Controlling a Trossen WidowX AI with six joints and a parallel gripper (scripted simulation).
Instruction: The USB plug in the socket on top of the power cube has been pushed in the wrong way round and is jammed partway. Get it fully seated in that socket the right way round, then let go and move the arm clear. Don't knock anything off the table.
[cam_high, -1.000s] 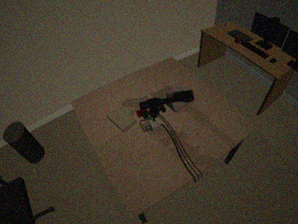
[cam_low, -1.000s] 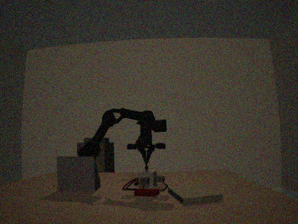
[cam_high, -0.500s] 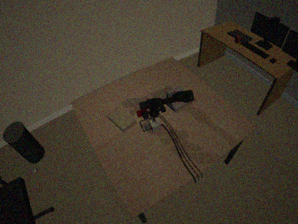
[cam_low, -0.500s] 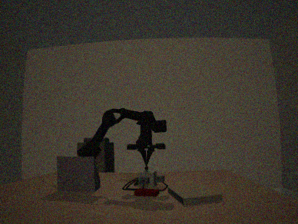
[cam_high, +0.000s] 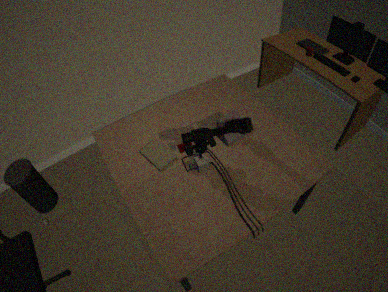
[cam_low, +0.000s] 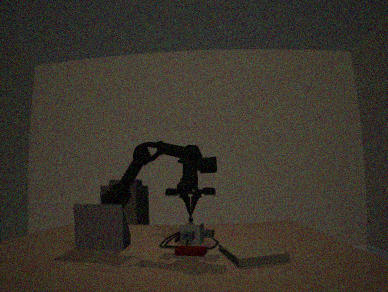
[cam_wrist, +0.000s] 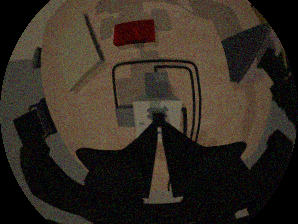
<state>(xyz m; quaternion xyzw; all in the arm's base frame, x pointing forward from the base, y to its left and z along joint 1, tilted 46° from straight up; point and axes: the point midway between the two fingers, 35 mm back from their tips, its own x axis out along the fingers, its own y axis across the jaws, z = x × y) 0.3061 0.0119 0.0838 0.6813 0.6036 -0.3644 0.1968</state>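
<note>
Now: gripper tip 2 cm above the dark USB plug. From my gripper tip the other things lie so: red block (18 cm to the right, 10 cm below); flat pale slab (18 cm ahead, 24 cm to the right, 10 cm below).
</note>
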